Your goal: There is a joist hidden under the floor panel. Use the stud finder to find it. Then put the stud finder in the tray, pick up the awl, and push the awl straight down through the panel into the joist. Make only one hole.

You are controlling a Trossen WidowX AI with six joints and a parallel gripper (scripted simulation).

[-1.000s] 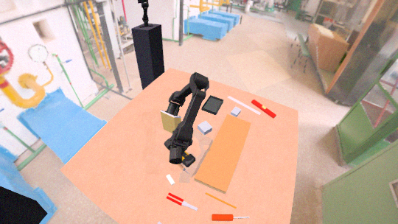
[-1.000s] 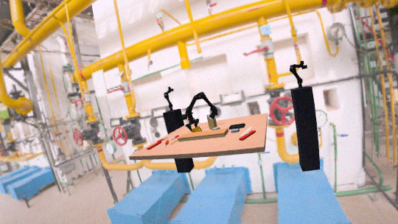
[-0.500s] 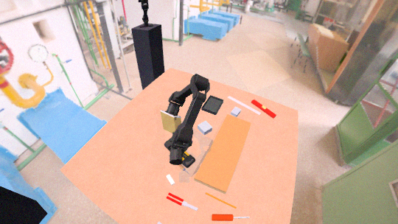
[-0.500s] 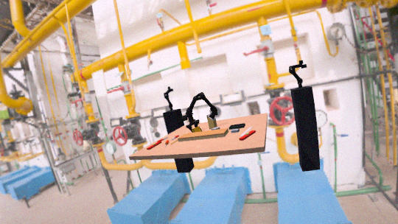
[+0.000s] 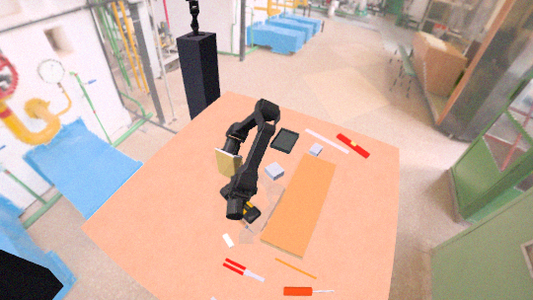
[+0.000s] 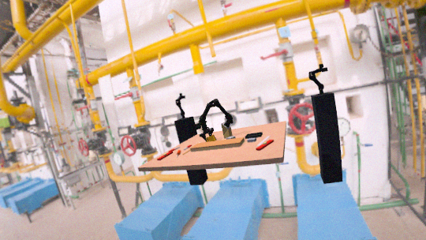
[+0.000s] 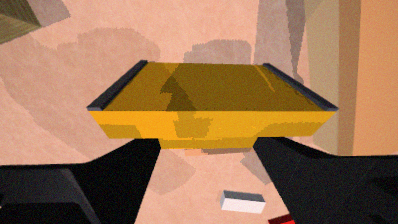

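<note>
Right now my gripper tip is 40 mm short of the awl, 50 mm to the left of it and 20 mm above it. Also, from my gripper tip: white block: 10 mm ahead, 140 mm to the right, 20 mm below; then yellow stud finder: 20 mm ahead; then pencil: 290 mm ahead, 140 mm to the right, 20 mm below.
</note>
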